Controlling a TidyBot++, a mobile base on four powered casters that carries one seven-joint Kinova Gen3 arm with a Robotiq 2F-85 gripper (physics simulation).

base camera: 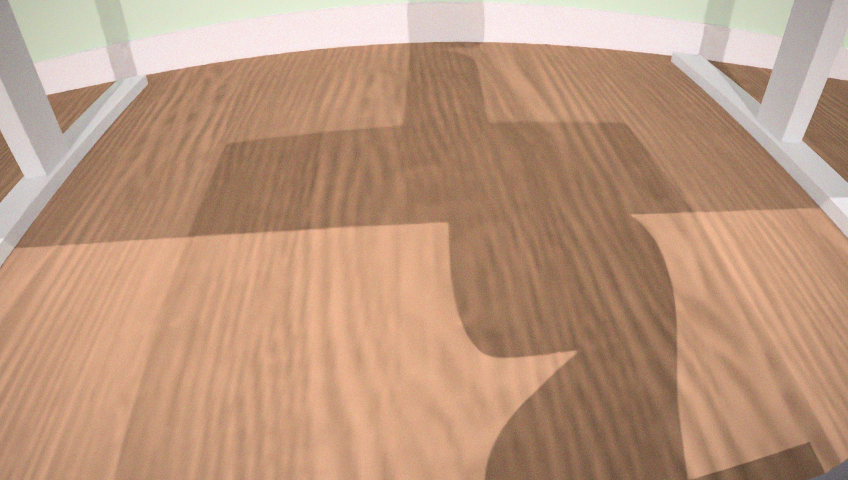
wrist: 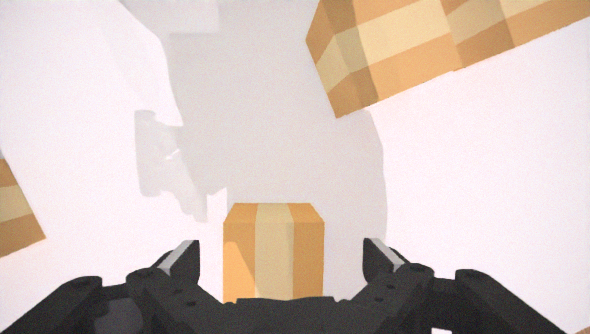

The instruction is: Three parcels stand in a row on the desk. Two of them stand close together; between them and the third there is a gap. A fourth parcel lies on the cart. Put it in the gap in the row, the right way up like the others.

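Places are measured from the arm's base along level axes (x left, y down, z back), in centimetres.
Pixels of known places: gripper, fingertip midpoint: (wrist: 282, 256).
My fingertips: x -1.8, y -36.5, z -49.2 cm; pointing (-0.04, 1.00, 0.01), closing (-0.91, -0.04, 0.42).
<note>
For each thing: its top centre in the pictures, then the offset to it from my fingertips. "*": a spot on its surface instead. Level surfaces: height alone.
- orange parcel, top centre: (wrist: 274, 277) dz +0.5, dx +0.7, dy -0.8 cm
- white desk top, surface height: dy +4.2 cm
- third row parcel, surface spot: (wrist: 15, 205) * dz -8.5, dx +13.1, dy +3.3 cm
- wood floor, surface height: dy +76.2 cm
My gripper (wrist: 282, 256) is open in the wrist view, with a finger to the left and right of an orange parcel (wrist: 274, 260) with a pale tape band. The parcel touches neither finger. It is on the white desk top (wrist: 480, 175), and its near end is hidden by the gripper body. Two row parcels show at the upper right, close together: the nearer one (wrist: 405, 50) and one beyond it (wrist: 530, 25), cut off by the frame. The third row parcel (wrist: 15, 205) shows partly at the left edge, across a wide gap. The row runs at a slant to the gripper.
The base camera shows a wood floor (base camera: 357, 309) with shadows across it. A pale leg with a floor bar stands on the left (base camera: 26, 118) and another on the right (base camera: 797, 77). A green wall with a white skirting board (base camera: 267, 35) is behind. The cart does not show.
</note>
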